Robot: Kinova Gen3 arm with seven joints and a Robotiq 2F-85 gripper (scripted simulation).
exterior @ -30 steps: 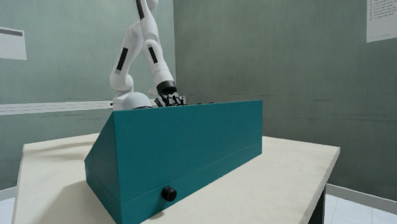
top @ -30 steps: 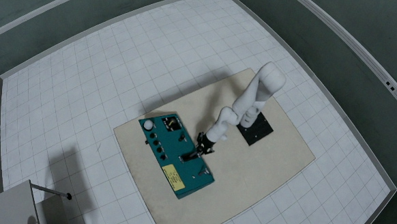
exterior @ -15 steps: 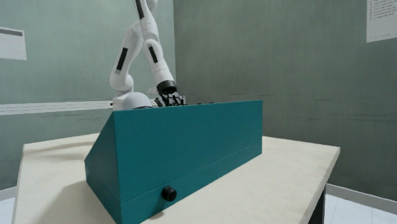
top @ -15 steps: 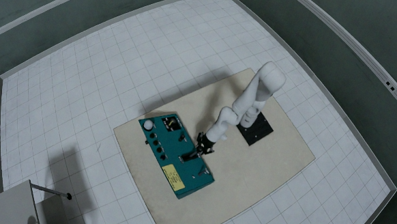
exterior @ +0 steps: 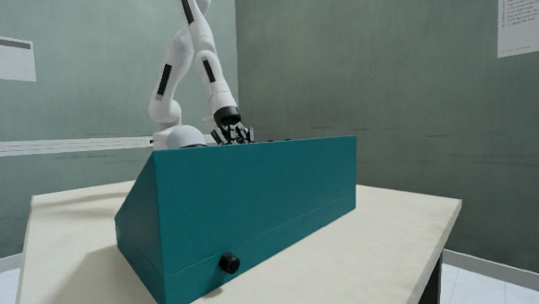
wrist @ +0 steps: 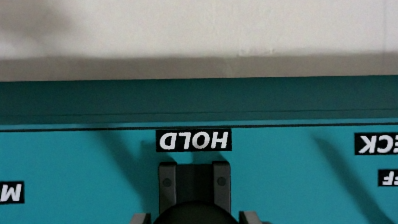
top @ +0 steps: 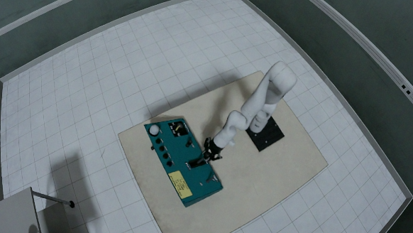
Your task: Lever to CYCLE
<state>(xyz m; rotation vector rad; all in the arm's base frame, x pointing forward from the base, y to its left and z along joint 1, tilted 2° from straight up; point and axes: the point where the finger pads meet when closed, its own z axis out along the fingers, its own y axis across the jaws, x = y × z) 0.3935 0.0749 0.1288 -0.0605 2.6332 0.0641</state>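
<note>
Right now the lever is 30 mm ahead of my hand and 30 mm below it. The rest, counted from my hand: check toggle: 40 mm ahead, 120 mm to the left, 40 mm below; mode knob: 60 mm ahead, 120 mm to the right, 40 mm below; dial: 80 mm ahead, 230 mm to the right, 40 mm below.
</note>
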